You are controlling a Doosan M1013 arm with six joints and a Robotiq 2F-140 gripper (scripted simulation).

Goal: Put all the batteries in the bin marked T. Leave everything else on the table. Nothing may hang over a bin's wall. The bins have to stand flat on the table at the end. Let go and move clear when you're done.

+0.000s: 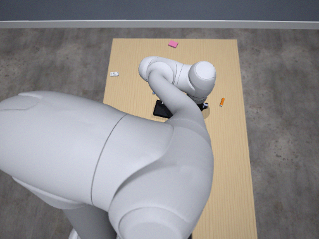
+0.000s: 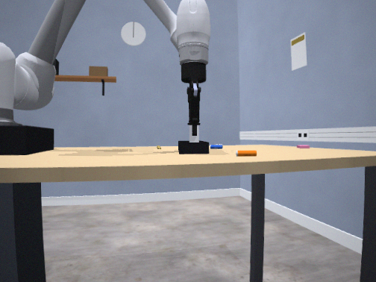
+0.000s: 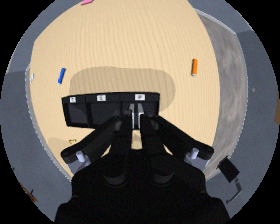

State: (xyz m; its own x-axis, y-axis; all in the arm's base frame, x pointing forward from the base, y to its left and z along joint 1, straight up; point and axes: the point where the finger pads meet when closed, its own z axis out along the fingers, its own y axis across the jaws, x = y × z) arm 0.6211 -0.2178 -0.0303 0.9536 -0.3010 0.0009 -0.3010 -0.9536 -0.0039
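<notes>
My hand is 70 mm to the right of the black bin, 30 mm above it and 20 mm short of it. Also, from my hand: blue battery (180 mm to the left, 170 mm ahead, 40 mm below); orange battery (180 mm to the right, 60 mm ahead, 40 mm below); small brass piece (260 mm to the left, 40 mm below, 40 mm behind).
</notes>
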